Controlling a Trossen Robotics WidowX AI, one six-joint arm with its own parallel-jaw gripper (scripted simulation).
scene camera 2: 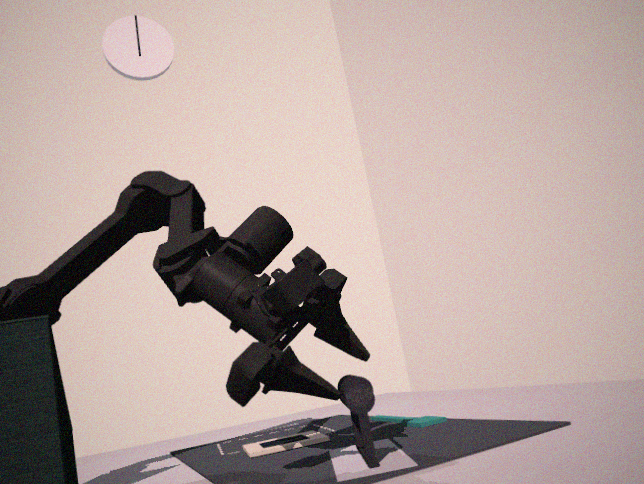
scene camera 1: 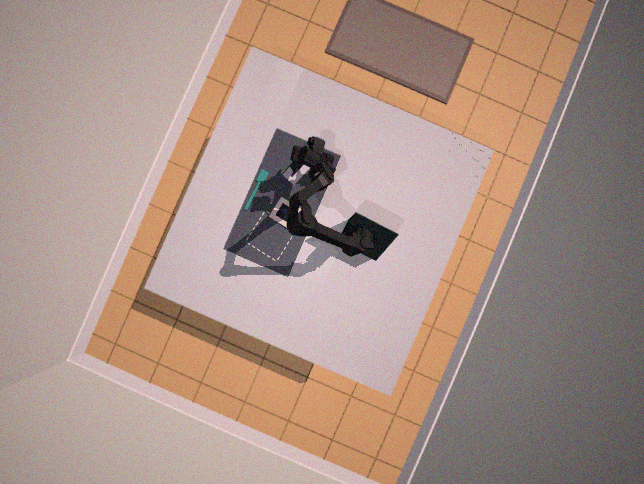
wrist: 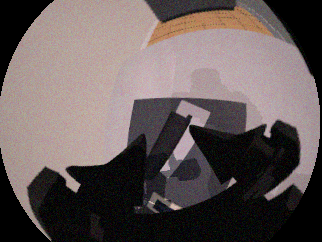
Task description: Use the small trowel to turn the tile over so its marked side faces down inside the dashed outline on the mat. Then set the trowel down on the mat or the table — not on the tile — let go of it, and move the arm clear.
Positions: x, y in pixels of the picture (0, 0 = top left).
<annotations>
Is my gripper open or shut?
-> Open.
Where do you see a trowel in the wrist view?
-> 170, 149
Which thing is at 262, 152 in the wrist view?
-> My gripper.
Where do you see a dark mat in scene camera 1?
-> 270, 237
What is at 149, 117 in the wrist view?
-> A dark mat.
</annotations>
